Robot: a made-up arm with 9 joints. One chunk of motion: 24 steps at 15 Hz.
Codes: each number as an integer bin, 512 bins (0 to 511) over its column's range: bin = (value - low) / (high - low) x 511, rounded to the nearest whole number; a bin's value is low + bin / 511 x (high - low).
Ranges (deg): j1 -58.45..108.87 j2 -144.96..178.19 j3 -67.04..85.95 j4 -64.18..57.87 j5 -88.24..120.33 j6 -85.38..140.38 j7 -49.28..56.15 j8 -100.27..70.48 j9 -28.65..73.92
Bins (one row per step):
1: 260 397 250 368 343 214 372 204 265
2: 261 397 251 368 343 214 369 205 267
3: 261 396 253 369 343 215 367 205 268
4: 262 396 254 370 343 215 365 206 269
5: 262 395 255 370 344 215 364 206 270
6: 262 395 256 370 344 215 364 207 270
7: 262 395 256 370 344 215 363 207 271
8: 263 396 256 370 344 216 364 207 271
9: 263 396 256 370 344 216 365 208 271
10: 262 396 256 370 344 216 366 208 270
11: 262 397 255 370 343 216 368 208 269
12: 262 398 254 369 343 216 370 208 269
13: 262 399 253 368 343 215 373 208 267
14: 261 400 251 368 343 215 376 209 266
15: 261 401 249 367 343 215 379 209 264
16: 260 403 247 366 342 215 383 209 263
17: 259 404 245 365 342 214 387 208 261
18: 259 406 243 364 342 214 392 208 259
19: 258 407 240 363 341 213 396 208 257
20: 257 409 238 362 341 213 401 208 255
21: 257 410 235 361 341 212 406 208 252
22: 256 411 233 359 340 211 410 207 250
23: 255 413 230 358 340 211 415 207 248
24: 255 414 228 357 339 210 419 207 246
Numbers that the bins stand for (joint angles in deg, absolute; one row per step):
1: 26.68 106.10 7.81 23.72 51.76 9.17 27.47 -32.10 24.54
2: 27.01 106.10 8.11 23.72 51.76 9.17 26.85 -31.77 24.94
3: 27.01 105.47 8.71 23.95 51.76 9.61 26.44 -31.77 25.14
4: 27.34 105.47 9.01 24.19 51.76 9.61 26.03 -31.44 25.34
5: 27.34 104.83 9.31 24.19 52.17 9.61 25.82 -31.44 25.55
6: 27.34 104.83 9.60 24.19 52.17 9.61 25.82 -31.10 25.55
7: 27.34 104.83 9.60 24.19 52.17 9.61 25.61 -31.10 25.75
8: 27.67 105.47 9.60 24.19 52.17 10.05 25.82 -31.10 25.75
9: 27.67 105.47 9.60 24.19 52.17 10.05 26.03 -30.77 25.75
10: 27.34 105.47 9.60 24.19 52.17 10.05 26.23 -30.77 25.55
11: 27.34 106.10 9.31 24.19 51.76 10.05 26.65 -30.77 25.34
12: 27.34 106.73 9.01 23.95 51.76 10.05 27.06 -30.77 25.34
13: 27.34 107.36 8.71 23.72 51.76 9.61 27.68 -30.77 24.94
14: 27.01 107.99 8.11 23.72 51.76 9.61 28.30 -30.43 24.74
15: 27.01 108.63 7.51 23.48 51.76 9.61 28.92 -30.43 24.34
16: 26.68 109.89 6.91 23.24 51.35 9.61 29.74 -30.43 24.14
17: 26.36 110.52 6.31 23.00 51.35 9.17 30.57 -30.77 23.74
18: 26.36 111.79 5.71 22.76 51.35 9.17 31.60 -30.77 23.34
19: 26.03 112.42 4.81 22.52 50.94 8.72 32.42 -30.77 22.94
20: 25.70 113.69 4.22 22.28 50.94 8.72 33.45 -30.77 22.53
21: 25.70 114.32 3.32 22.04 50.94 8.28 34.49 -30.77 21.93
22: 25.37 114.95 2.72 21.57 50.53 7.84 35.31 -31.10 21.53
23: 25.05 116.22 1.82 21.33 50.53 7.84 36.34 -31.10 21.13
24: 25.05 116.85 1.22 21.09 50.13 7.40 37.17 -31.10 20.73

